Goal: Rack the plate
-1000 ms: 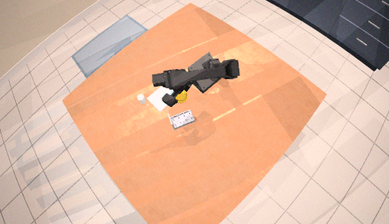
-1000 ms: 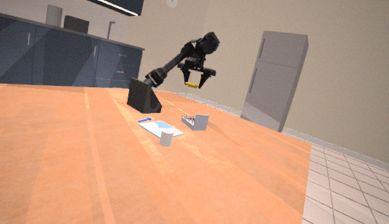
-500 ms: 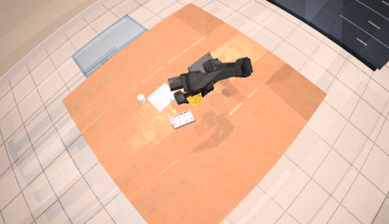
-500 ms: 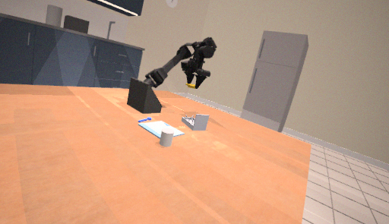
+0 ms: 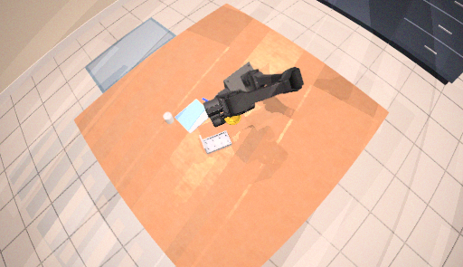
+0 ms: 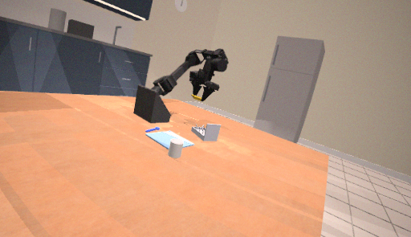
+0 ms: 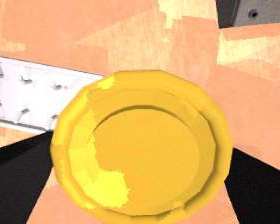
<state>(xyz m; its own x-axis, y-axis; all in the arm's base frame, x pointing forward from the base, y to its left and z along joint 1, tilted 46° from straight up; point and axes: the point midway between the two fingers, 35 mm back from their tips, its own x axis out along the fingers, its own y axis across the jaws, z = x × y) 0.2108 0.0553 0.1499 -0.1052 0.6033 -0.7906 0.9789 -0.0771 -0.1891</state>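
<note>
The grey dish rack is 130 mm below my gripper tip, 100 mm ahead of it and 10 mm to the right of it. Round my gripper tip: light blue mat: 210 mm to the right, 150 mm below, 100 mm ahead; yellow plate: 10 mm above; blue utensil: 220 mm to the right, 150 mm below, 10 mm behind.
</note>
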